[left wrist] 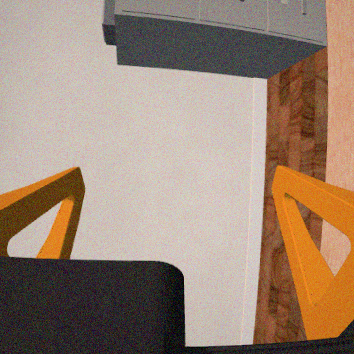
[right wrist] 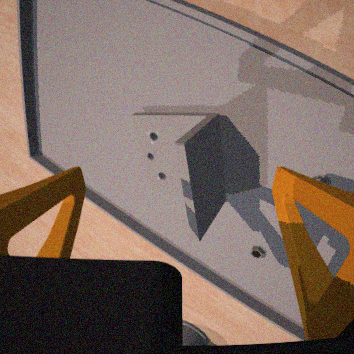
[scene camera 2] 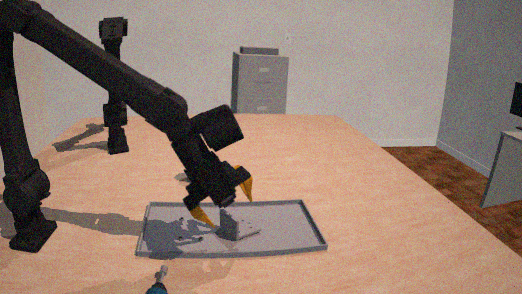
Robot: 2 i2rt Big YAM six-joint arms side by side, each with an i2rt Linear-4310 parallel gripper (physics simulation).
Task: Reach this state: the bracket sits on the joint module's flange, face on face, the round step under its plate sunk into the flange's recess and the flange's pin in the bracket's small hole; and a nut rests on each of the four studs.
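Places are measured from the left arm's base along level axes (x ahead, y left, z up), in millimetres.
Where they show: left gripper, fingertip midpoint: [left wrist: 178,176]; right gripper, fingertip midpoint: [right wrist: 178,177] [scene camera 2: 232,213]; left arm's base, origin of the base link: [scene camera 2: 118,148]; right arm's base, origin of the base link: [scene camera 2: 35,236].
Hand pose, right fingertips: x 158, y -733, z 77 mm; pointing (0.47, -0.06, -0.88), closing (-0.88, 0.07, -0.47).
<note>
Things, the pixels of their top centre, and the offset from my right fingertips. "spot": a spot on its surface instead.
- tray, surface spot: [right wrist: 31,100] spot: 218 mm ahead, 4 mm right, 70 mm down
- nut, middle of its top: [right wrist: 255,253] 30 mm back, 111 mm left, 68 mm down
- joint module, surface spot: [right wrist: 194,336] spot: 34 mm ahead, 313 mm left, 64 mm down
- tool with a teal handle, surface spot: [scene camera 2: 157,288] spot: 215 mm back, 123 mm right, 36 mm down
The grey bracket [scene camera 2: 229,226] [right wrist: 210,160] stands in the tray [scene camera 2: 315,225] [right wrist: 31,100], its holed plate low and another plate upright. My right gripper [scene camera 2: 233,214] [right wrist: 178,177] is open above it, with nothing between the fingers. A nut [right wrist: 258,251] lies in the tray near the bracket; small dark nuts [scene camera 2: 200,239] show in the arm's shadow in the scene view. The joint module [right wrist: 194,336] shows as a sliver outside the tray at the bottom of the right wrist view; the arm hides it in the scene view. My left gripper [left wrist: 178,176] is open and empty, facing the wall.
A tool with a teal handle [scene camera 2: 157,288] lies at the scene view's bottom edge. A black upright arm-like structure [scene camera 2: 116,90] stands at the back left. A grey cabinet [scene camera 2: 260,82] [left wrist: 215,45] stands beyond the table, and a desk [scene camera 2: 505,170] at the far right.
</note>
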